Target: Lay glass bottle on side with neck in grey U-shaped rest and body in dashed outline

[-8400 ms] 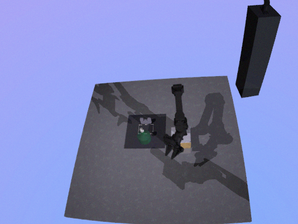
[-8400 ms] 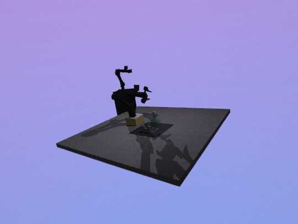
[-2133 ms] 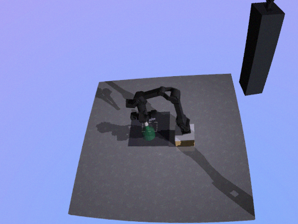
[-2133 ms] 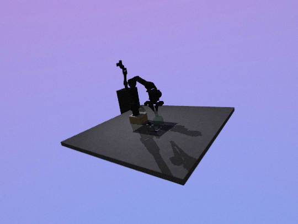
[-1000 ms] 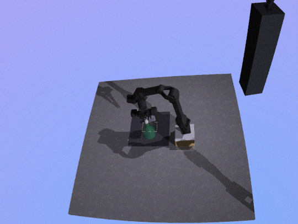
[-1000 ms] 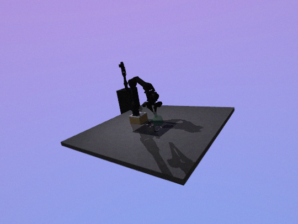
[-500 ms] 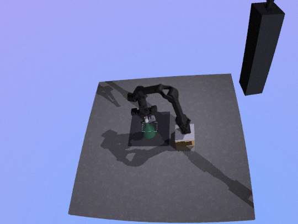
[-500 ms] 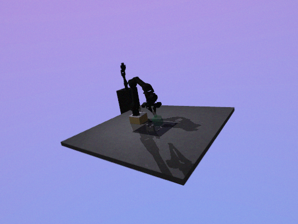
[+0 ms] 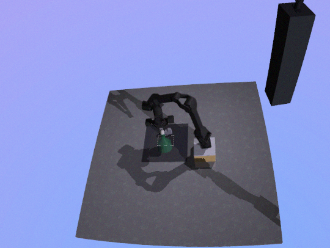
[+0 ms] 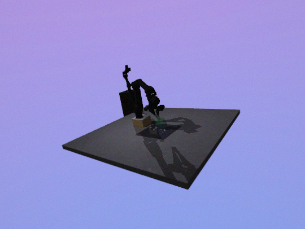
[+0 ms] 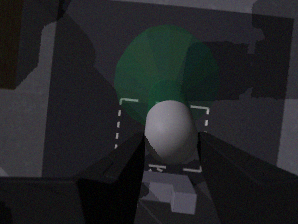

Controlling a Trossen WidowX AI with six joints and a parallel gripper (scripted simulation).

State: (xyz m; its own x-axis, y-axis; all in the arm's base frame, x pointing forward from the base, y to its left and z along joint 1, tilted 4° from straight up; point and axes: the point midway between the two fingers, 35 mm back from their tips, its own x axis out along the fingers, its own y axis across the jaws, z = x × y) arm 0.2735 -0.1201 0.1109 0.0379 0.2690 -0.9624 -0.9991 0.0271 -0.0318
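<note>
Now: the green glass bottle 3 cm to the left of my gripper tip and 5 cm below it. From my gripper tip the other things lie so: dark mat: 15 cm below.
</note>
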